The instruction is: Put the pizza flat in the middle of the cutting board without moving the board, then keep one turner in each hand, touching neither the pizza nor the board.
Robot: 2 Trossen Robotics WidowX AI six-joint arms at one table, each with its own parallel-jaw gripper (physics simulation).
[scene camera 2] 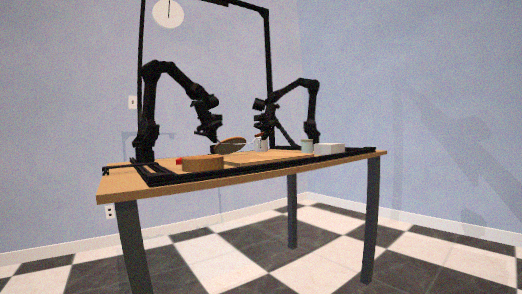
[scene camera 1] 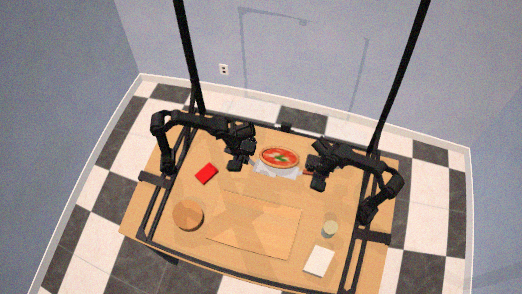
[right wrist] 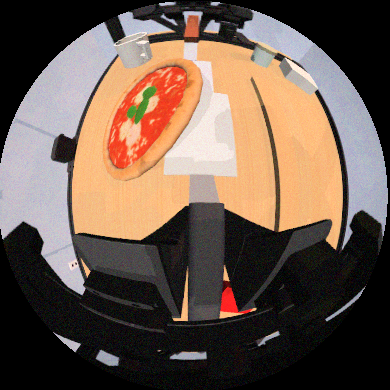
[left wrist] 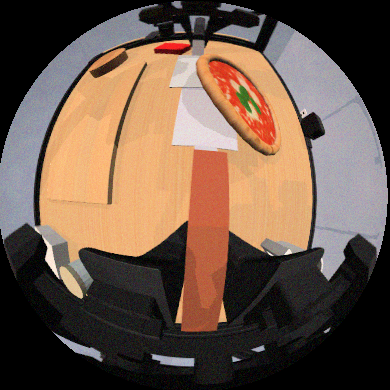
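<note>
The pizza (scene camera 1: 279, 158) (scene camera 2: 229, 145) (left wrist: 242, 105) (right wrist: 150, 117) is tilted steeply, its front edge raised and its topped face turned toward the back. It lies behind the cutting board (scene camera 1: 260, 225) (left wrist: 90, 150) (right wrist: 307, 165), against the back side of the turner blades; whether it touches the table is unclear. My left gripper (left wrist: 200, 225) is shut on the red-handled turner (left wrist: 210, 190), with its white blade beside the pizza. My right gripper (right wrist: 201, 210) is shut on the grey-handled turner (right wrist: 206, 260), with its blade low beside the pizza. The blades are close together, off the board.
A red block (scene camera 1: 206, 173) and a round wooden block (scene camera 1: 187, 215) (scene camera 2: 202, 163) stand left of the board. A jar (scene camera 1: 330, 228) (scene camera 2: 307, 146) and a white box (scene camera 1: 319, 261) (scene camera 2: 329, 148) stand on the right. A white mug (right wrist: 134, 51) (scene camera 2: 261, 144) stands toward the back right.
</note>
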